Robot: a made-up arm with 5 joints.
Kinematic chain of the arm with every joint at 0, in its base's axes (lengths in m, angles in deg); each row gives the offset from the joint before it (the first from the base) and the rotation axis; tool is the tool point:
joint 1: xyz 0 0 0.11 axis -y
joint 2: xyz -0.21 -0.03 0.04 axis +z
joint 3: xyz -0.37 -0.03 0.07 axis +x
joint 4: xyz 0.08 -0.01 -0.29 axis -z
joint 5: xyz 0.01 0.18 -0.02 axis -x
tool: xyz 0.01 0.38 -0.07
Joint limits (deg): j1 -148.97..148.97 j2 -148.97..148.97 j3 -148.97..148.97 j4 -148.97..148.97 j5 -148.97..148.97
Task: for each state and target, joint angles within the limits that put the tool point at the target. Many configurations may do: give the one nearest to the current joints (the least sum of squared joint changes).
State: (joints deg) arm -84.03 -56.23 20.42 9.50 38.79
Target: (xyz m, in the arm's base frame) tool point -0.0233 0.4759 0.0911
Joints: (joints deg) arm -86.37 -24.80 24.59 28.30 -2.18
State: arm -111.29 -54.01 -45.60 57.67 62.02
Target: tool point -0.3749 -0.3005 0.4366
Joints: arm -103.16 -39.15 -35.51 66.48 29.87
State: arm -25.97 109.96 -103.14 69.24 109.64
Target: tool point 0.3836 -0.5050 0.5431
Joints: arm -34.03 68.05 -134.22 72.70 116.49
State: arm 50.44 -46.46 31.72 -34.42 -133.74
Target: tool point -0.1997 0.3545 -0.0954
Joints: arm 84.40 -69.93 -2.96 -32.74 -101.69
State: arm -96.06 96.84 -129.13 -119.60 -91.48
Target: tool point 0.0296 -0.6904 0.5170
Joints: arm -69.50 79.94 -134.53 -105.12 -66.30
